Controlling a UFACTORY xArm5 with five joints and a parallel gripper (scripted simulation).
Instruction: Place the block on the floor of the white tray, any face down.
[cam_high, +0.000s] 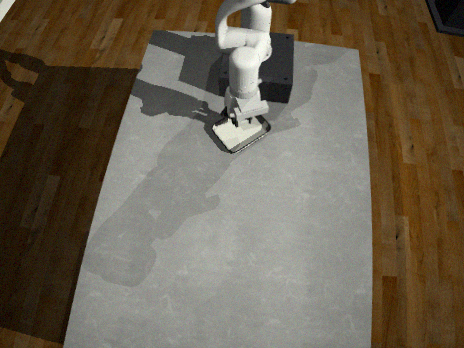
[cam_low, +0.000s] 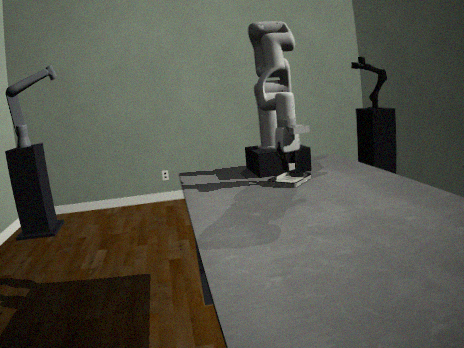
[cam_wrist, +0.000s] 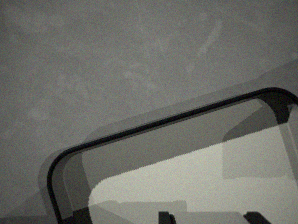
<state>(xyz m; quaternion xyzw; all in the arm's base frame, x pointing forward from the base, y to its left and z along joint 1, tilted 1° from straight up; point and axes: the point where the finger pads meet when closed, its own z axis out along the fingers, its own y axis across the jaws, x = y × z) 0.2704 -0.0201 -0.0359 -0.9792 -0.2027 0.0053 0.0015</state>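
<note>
My gripper is now 6 cm above the white tray. The rest, counted from my hand: white block (1 cm below).
</note>
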